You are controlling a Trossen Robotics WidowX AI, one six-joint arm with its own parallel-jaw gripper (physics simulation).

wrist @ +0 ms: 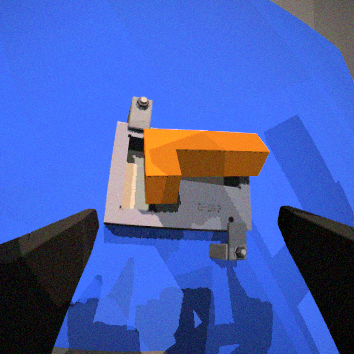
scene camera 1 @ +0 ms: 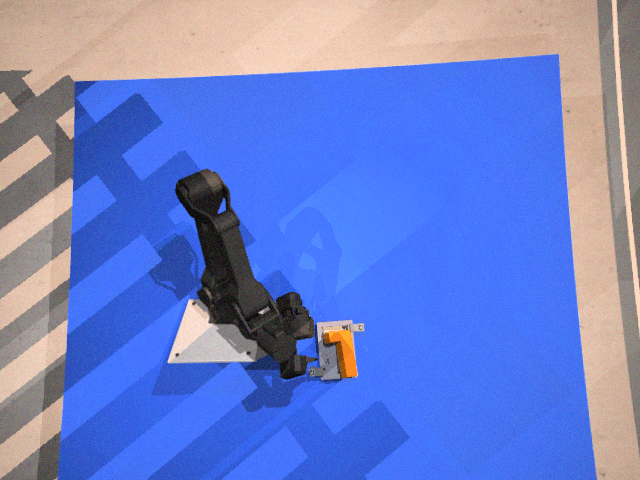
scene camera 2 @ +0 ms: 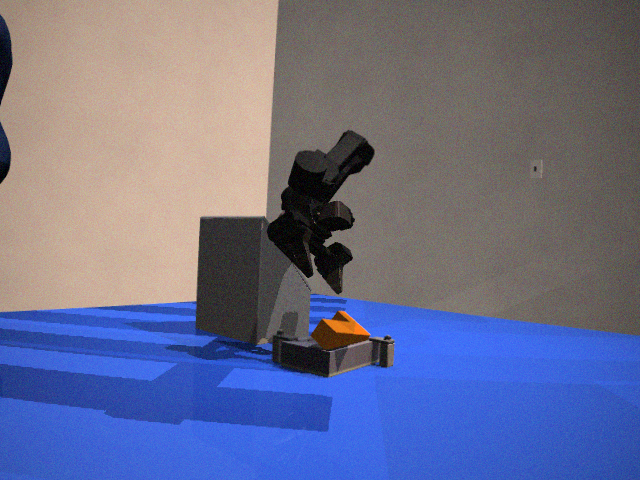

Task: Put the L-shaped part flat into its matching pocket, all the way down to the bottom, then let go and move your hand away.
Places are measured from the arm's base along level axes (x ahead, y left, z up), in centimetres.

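Pixels of known places: gripper, fingertip midpoint: (wrist: 189,217) (scene camera 1: 315,340) (scene camera 2: 325,285); arm's base at its link origin: (scene camera 1: 225,313) (scene camera 2: 268,267).
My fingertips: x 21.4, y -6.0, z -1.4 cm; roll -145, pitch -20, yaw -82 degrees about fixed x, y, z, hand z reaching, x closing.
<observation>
For each thing: its top centre in the pictures, then the offset to it from my fingertips. "*": a spot on its surface instead.
- orange L-shaped part at its top centre: (wrist: 222,154) (scene camera 2: 335,314) (scene camera 1: 340,355) dy -3.7, dx +5.8, dz -3.7 cm
- grey fixture plate at its top centre: (wrist: 193,174) (scene camera 2: 334,332) (scene camera 1: 336,350) dy -2.7, dx +4.8, dz -6.8 cm
- pocket at a spot on its surface: (wrist: 140,185) * dy +1.0, dx +4.0, dz -11.1 cm
The orange L-shaped part (scene camera 1: 347,356) (scene camera 2: 341,331) (wrist: 165,150) rests on the grey fixture plate (scene camera 1: 325,356) (scene camera 2: 305,356) (wrist: 220,192). It stands proud of the plate's top and looks tilted, not flush in the pocket. Part of the pocket (wrist: 140,185) shows uncovered along the part's short-arm side in the wrist view, with a dark gap at its corner. How deep the part's underside sits is hidden. My gripper (scene camera 1: 312,347) (scene camera 2: 324,284) (wrist: 189,217) is open and empty, above the part and back toward the arm's base, not touching it.
Bolted clamp tabs (scene camera 1: 358,327) (scene camera 2: 386,351) (wrist: 140,112) stick out at opposite corners of the fixture. A grey pedestal (scene camera 1: 186,346) (scene camera 2: 230,279) stands behind the fixture in scene view 2. A dark blue shape (scene camera 2: 4,77) shows at that view's left edge.
</observation>
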